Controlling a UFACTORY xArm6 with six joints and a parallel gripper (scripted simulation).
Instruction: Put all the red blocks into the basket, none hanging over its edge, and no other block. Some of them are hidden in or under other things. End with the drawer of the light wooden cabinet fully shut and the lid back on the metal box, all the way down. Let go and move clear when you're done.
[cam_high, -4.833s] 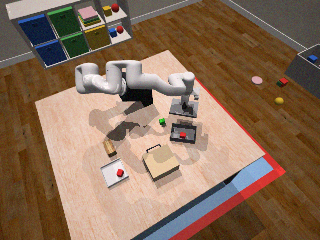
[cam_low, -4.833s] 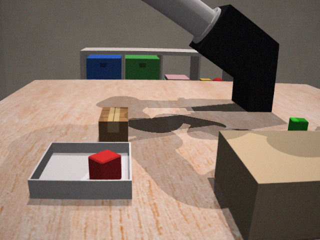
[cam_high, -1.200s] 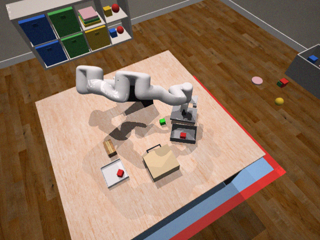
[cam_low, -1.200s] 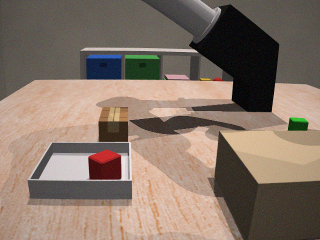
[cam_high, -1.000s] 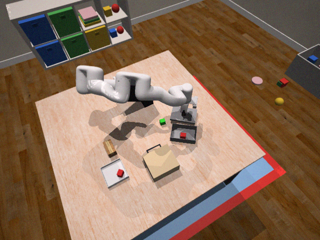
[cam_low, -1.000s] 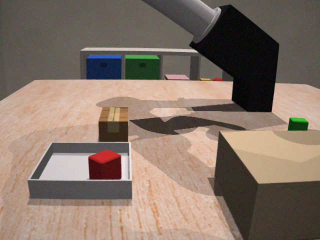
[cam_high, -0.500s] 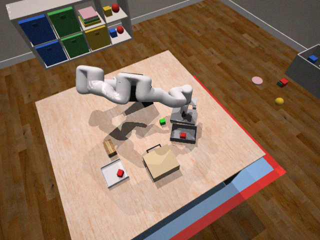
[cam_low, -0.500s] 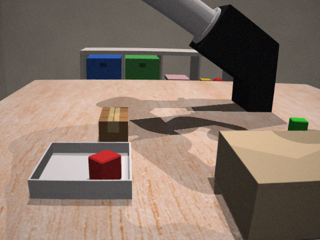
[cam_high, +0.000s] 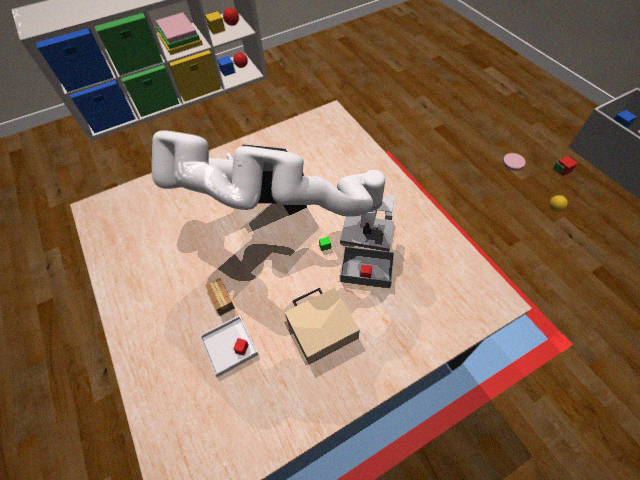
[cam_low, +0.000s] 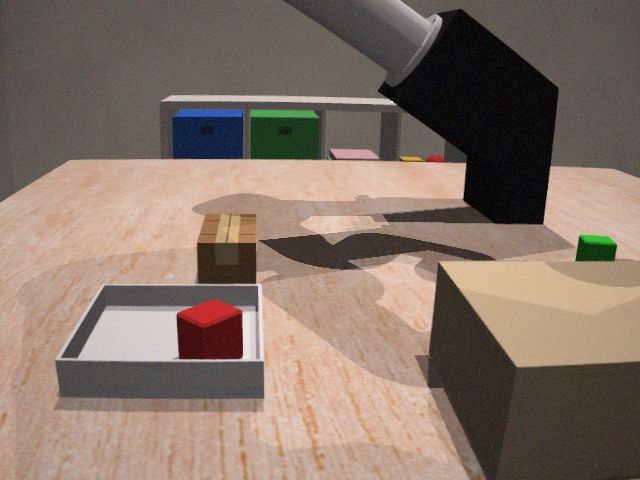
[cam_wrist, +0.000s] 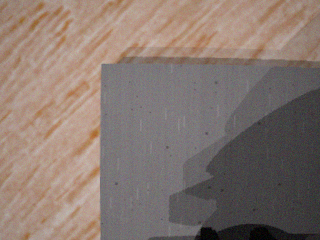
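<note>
My gripper is now 30 mm above the grey lid. The rest, counted from my hand: drawer: 350 mm to the right, 230 mm ahead; light wooden cabinet: 350 mm to the right, 240 mm ahead; metal box: 140 mm ahead, 90 mm to the right, 20 mm below.
</note>
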